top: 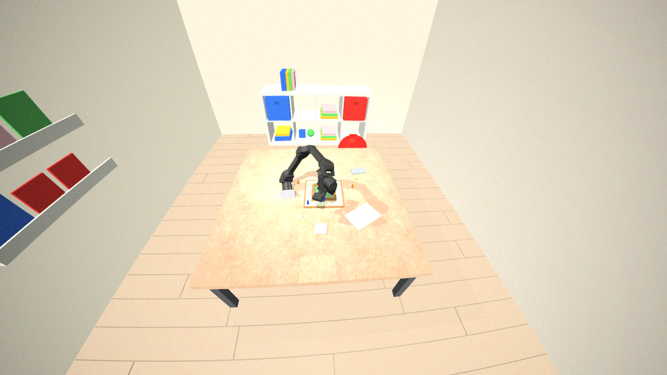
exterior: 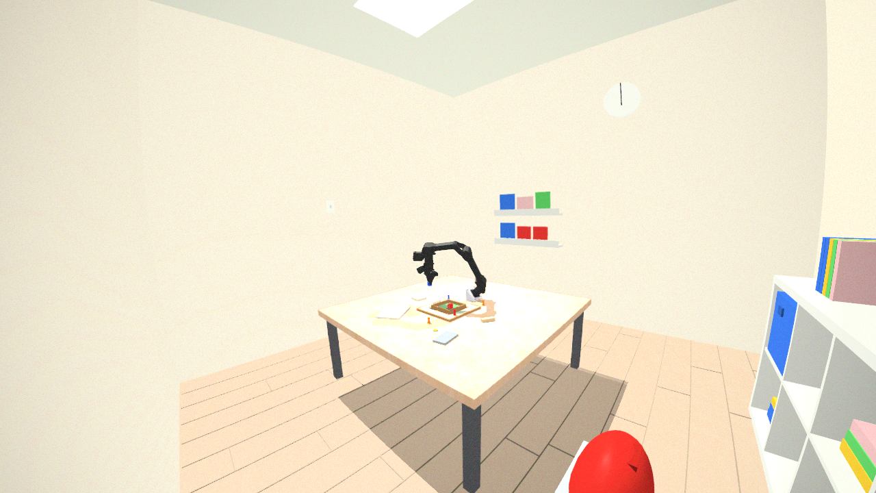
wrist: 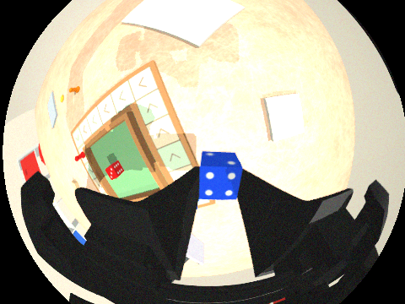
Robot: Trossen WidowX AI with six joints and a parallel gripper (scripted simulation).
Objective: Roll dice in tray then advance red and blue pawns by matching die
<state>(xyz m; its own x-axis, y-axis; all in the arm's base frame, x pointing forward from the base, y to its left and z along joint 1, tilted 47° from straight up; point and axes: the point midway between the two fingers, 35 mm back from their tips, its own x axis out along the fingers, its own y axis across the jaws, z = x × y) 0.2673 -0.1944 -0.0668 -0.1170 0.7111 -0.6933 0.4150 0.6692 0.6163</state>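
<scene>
My gripper tip is 90 mm short of the red pawn, 300 mm to the right of it and 100 mm above it. The rest, counted from my gripper tip: white sheet 270 mm ahead, 50 mm to the right, 130 mm below; green tray 20 mm ahead, 180 mm to the left, 120 mm below; blue pawn 100 mm behind, 70 mm to the left, 100 mm below.
</scene>
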